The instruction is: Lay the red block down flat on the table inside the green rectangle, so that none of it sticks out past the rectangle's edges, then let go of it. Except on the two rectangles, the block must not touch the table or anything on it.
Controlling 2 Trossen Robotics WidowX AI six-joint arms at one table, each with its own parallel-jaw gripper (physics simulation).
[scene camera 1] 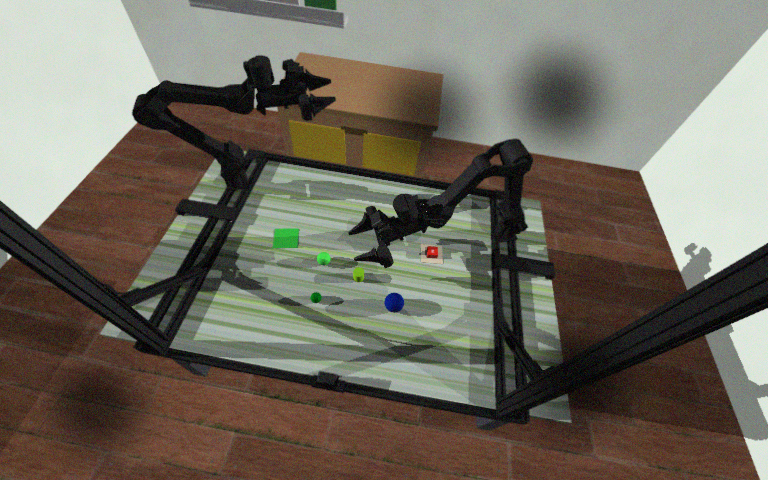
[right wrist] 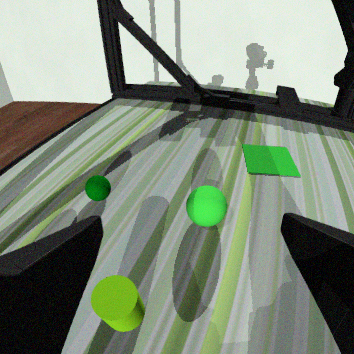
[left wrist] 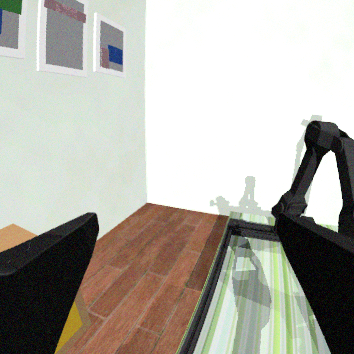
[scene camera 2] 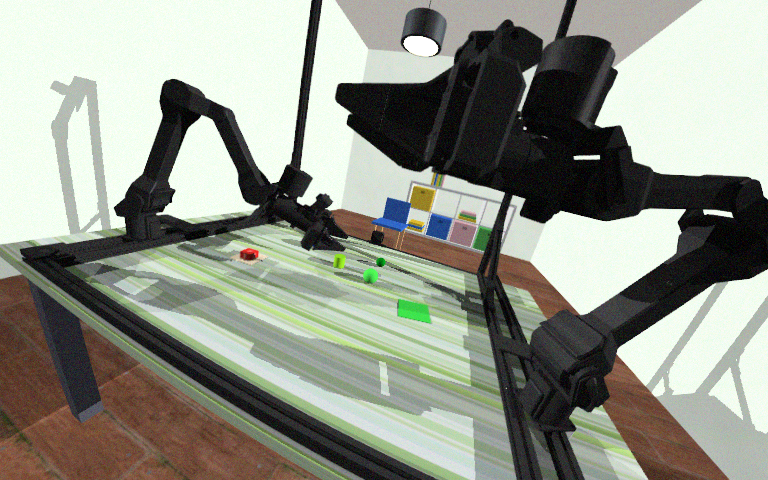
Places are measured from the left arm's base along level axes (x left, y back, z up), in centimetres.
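Where they show: left gripper, between the fingertips: (scene camera 1: 333, 89) (left wrist: 189, 222) (scene camera 2: 342, 108); right gripper, between the fingertips: (scene camera 1: 351, 246) (right wrist: 194, 224) (scene camera 2: 346, 243); left arm's base, origin of its link: (scene camera 1: 236, 182) (right wrist: 345, 114) (scene camera 2: 542, 409); right arm's base, origin of its link: (scene camera 1: 504, 233) (scene camera 2: 143, 236).
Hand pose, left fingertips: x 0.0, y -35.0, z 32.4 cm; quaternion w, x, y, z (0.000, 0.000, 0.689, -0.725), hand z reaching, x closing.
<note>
Each offset is from my left fingertips to the top centre of the thing. "spot": to the spot under its first point.
The red block {dx -39.2, dy -24.4, dz -32.4 cm} (scene camera 1: 432, 251) (scene camera 2: 249, 254) lies on the pale rectangle {spot: dx -41.6, dy -23.5, dz -34.2 cm} (scene camera 1: 431, 260) (scene camera 2: 258, 259), towards the right in scene camera 1. The green rectangle {spot: dx -25.4, dy +20.0, dz -34.3 cm} (scene camera 1: 286, 238) (scene camera 2: 414, 311) (right wrist: 271, 161) lies bare at the left in scene camera 1. My right gripper (scene camera 1: 352, 245) (scene camera 2: 343, 241) (right wrist: 194, 224) is open and empty, above the table between block and green rectangle, its fingers pointing away from the block. My left gripper (scene camera 1: 332, 90) (scene camera 2: 343, 103) (left wrist: 189, 222) is open and empty, raised high, far from the block. The block does not show in either wrist view.
A bright green ball {dx -36.2, dy +9.5, dz -30.3 cm} (scene camera 1: 323, 258) (scene camera 2: 370, 276) (right wrist: 206, 206), a yellow-green cylinder {dx -43.4, dy +0.1, dz -31.0 cm} (scene camera 1: 358, 275) (scene camera 2: 339, 260) (right wrist: 117, 300) and a dark green ball {dx -48.3, dy +13.2, dz -31.4 cm} (scene camera 1: 316, 297) (scene camera 2: 380, 262) (right wrist: 97, 188) are between the rectangles or nearer the front in scene camera 1. A blue ball {dx -54.5, dy -7.9, dz -28.9 cm} (scene camera 1: 394, 302) is nearer the front. Black beams frame the table.
</note>
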